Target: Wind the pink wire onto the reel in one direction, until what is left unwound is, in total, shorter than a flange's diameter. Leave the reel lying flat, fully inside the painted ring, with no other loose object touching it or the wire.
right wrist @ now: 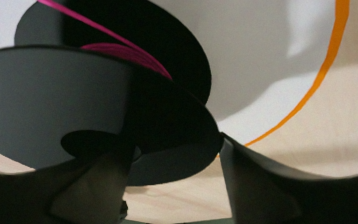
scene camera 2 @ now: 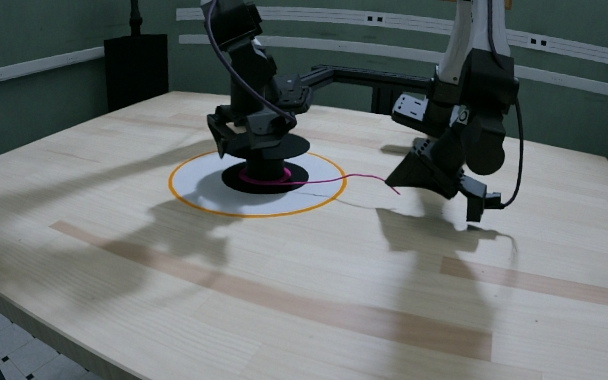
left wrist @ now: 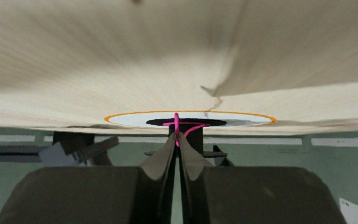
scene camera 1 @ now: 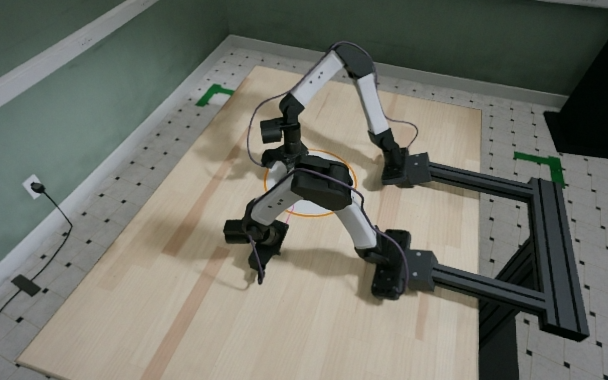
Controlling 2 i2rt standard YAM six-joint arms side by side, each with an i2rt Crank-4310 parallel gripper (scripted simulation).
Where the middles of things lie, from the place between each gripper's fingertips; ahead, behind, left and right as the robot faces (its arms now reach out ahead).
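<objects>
Black reel [scene camera 2: 261, 164]: 40 mm to the left of my right hand, 40 mm behind it, 20 mm below it. Left hand [scene camera 2: 386, 184]: 240 mm to the left of the black reel, 40 mm past it, 10 mm above it. By its middle, the black reel is nearer to my right hand than to my left hand.
</objects>
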